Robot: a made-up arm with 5 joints.
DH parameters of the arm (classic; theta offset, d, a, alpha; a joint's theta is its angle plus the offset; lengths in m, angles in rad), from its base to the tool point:
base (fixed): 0 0 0.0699 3.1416
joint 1: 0 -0.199 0.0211 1.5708
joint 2: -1.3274 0 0.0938 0
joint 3: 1.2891 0 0.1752 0
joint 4: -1.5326 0.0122 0 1.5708
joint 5: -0.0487 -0.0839 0 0
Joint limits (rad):
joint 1: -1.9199..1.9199
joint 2: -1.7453..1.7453
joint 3: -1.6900..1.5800
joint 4: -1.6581..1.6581
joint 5: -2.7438..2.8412
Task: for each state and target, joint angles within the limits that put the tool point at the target. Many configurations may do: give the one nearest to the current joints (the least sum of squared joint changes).
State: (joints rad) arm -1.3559 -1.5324 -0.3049 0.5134 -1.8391
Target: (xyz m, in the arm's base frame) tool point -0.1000 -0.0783 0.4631
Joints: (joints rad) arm -0.4971 -1.4020 -0.7075 0.2204 -1.8391
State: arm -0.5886 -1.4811 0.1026 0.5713 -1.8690
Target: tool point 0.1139 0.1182 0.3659
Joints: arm -1.1176 -1.4442 0.5769 0.9256 -1.8690
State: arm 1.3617 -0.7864 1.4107 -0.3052 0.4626
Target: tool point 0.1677 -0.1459 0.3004
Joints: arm 1.0498 -1.3978 1.3765 -0.6628 0.4626
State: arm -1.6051 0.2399 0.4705 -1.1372 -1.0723
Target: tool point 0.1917 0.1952 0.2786
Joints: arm -0.9599 -0.1303 0.6727 -1.5516 -1.0723
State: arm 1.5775 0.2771 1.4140 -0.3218 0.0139
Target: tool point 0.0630 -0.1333 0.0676
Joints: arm 1.7140 -0.1571 1.5376 -0.6781 0.0139
